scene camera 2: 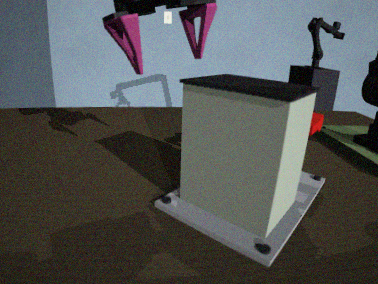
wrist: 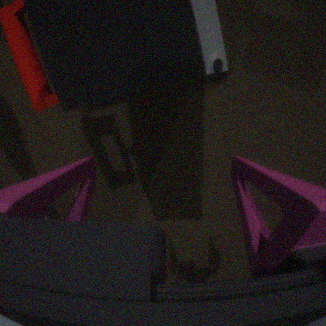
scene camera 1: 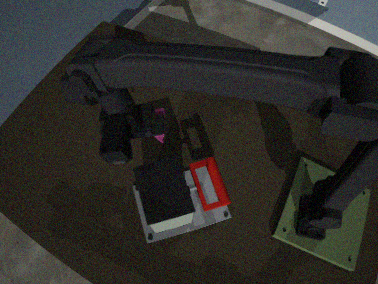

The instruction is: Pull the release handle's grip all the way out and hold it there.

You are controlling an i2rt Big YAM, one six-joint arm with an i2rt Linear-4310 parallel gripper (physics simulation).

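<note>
The red rectangular handle grip [scene camera 1: 219, 180] [scene camera 2: 316, 124] [wrist: 25, 65] stands beside a pale box with a dark top [scene camera 1: 165, 192] [scene camera 2: 230, 150] [wrist: 110, 50]. In scene camera 2 the box hides most of the grip; in the wrist view part of it shows at upper left. A grey base plate [scene camera 1: 210, 218] [scene camera 2: 215, 224] [wrist: 207, 35] lies under the box. My gripper [scene camera 1: 159, 124] [scene camera 2: 169, 66] [wrist: 162, 163] is open and empty, with pink fingers. It hangs above box-top height, off the box's side, apart from the grip and the box.
A green tray-like base [scene camera 1: 350, 240] [scene camera 2: 350, 131] lies to the right in scene camera 1, with the arm's dark base on it. The arm [scene camera 1: 200, 70] spans above the table. Dark shadows of the box and the grip fall on the brown table [scene camera 1: 240, 140].
</note>
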